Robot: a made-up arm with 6 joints.
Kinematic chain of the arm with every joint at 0, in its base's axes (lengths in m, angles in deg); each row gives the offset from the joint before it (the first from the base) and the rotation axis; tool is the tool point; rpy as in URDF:
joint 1: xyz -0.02 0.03 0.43 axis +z
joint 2: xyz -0.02 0 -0.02 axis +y
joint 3: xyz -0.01 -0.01 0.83 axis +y
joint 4: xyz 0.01 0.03 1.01 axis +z
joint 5: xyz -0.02 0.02 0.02 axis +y
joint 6: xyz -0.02 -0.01 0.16 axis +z
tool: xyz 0.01 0.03 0 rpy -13.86 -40.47 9.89
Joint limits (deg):
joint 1: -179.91..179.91
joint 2: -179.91..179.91
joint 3: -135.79..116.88
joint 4: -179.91..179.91
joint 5: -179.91..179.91
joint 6: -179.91..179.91
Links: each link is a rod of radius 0.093 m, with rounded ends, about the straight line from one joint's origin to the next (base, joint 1, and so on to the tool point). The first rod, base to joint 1, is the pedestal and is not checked.
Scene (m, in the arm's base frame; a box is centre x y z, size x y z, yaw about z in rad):
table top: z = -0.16
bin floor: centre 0.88 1 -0.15 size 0.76 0.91 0.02 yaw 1.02
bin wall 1: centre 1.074 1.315 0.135 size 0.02 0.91 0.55 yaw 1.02
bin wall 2: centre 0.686 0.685 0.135 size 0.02 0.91 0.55 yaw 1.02
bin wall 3: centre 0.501 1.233 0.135 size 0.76 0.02 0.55 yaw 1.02
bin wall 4: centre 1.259 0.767 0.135 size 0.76 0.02 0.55 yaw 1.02
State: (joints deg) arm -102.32 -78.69 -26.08 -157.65 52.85 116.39
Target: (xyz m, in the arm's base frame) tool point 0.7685 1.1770 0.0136
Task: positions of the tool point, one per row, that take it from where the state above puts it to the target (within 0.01 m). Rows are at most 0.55 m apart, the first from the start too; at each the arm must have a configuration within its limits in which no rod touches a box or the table.
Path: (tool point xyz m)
1: 0.5899 1.8493 0.5945
2: 0.7475 1.6665 0.9602
3: 0.8307 1.4122 1.2894
4: 0.8256 1.1156 1.5669
5: 0.7282 0.8092 1.7813
6: 0.5463 0.5247 1.9238
7: 0.2968 0.2893 1.9904
8: 0.6623 0.5707 1.7615
9: 0.8945 0.8483 1.4006
10: 0.9790 1.0691 0.9526
11: 0.9262 1.1882 0.4719
12: 0.7685 1.1771 0.0137

